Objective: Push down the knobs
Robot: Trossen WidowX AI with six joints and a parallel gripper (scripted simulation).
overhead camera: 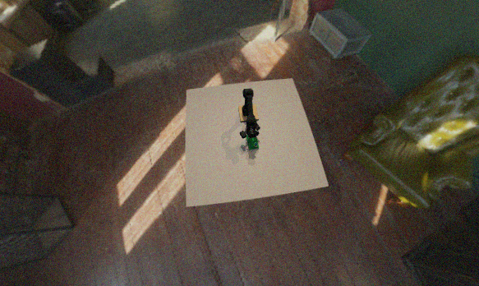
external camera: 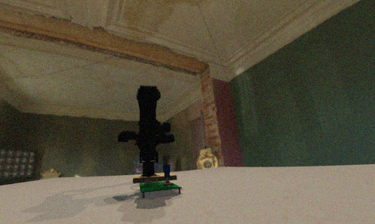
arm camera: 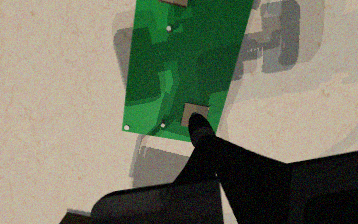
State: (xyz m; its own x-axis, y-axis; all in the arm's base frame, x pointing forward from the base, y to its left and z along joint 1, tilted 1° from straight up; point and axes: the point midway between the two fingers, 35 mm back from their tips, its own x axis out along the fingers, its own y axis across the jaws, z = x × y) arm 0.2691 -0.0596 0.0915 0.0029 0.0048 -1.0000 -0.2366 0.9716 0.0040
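Right now the black knob is 3 cm below my gripper tip. From my gripper tip the other things lie so: blue knob: 11 cm ahead, 3 cm to the left, 2 cm below; potentiometer: 11 cm ahead, 3 cm to the left, 3 cm below.
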